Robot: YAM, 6 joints.
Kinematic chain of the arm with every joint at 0, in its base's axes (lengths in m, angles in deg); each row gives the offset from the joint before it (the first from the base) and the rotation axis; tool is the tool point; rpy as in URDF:
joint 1: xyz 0 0 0.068 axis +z
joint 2: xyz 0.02 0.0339 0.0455 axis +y
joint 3: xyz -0.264 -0.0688 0 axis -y
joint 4: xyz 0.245 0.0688 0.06 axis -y
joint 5: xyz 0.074 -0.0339 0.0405 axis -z
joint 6: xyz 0.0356 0 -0.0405 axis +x
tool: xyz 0 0 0 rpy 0 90 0
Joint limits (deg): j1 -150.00..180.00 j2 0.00..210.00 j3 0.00..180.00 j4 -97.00..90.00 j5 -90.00..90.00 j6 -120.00..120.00
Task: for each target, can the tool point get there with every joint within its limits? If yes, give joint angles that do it. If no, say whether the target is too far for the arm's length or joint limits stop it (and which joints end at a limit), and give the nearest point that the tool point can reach.
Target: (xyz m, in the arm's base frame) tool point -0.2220 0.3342 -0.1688
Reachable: yes | joints 119.36 186.82 127.90 -70.80 -56.44 -98.70
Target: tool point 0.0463 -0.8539 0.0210
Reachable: no: too far | nearest point 0.0348 -0.6411 0.0446 | short by 0.214 m
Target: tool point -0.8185 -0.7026 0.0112
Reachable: no: too far | nearest point -0.4879 -0.4188 0.0533 | short by 0.438 m
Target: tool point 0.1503 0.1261 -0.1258
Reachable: yes | joints 48.43 159.55 36.05 40.70 54.06 2.31
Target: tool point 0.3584 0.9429 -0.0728
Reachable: no: too far | nearest point 0.2256 0.5936 -0.0024 | short by 0.380 m
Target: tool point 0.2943 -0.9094 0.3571
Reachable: no: too far | nearest point 0.1926 -0.5953 0.2712 | short by 0.341 m
